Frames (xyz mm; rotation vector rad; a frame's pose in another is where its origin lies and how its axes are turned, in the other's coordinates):
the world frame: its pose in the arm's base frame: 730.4 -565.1 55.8 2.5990 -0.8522 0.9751
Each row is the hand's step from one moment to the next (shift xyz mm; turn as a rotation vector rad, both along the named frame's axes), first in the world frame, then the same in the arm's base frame.
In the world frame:
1: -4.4 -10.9 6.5 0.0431 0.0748 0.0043
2: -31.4 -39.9 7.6 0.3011 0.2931 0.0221
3: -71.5 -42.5 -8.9 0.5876 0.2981 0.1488
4: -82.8 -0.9 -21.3 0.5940 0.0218 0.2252
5: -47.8 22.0 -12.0 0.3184 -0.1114 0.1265
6: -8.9 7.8 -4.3 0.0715 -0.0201 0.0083
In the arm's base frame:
1: 7.2 8.0 -8.0 -0.0162 -0.0806 0.0265
2: 8.7 42.7 -27.1 0.0196 -0.3762 0.1876
3: -22.7 69.1 -41.4 0.2571 -0.5572 0.2823
4: -60.9 45.7 -38.8 0.4659 -0.3694 0.2247
5: -48.5 8.2 -22.3 0.3263 -0.1016 0.1141
6: -12.3 -0.6 -2.5 0.0598 -0.0186 0.0408

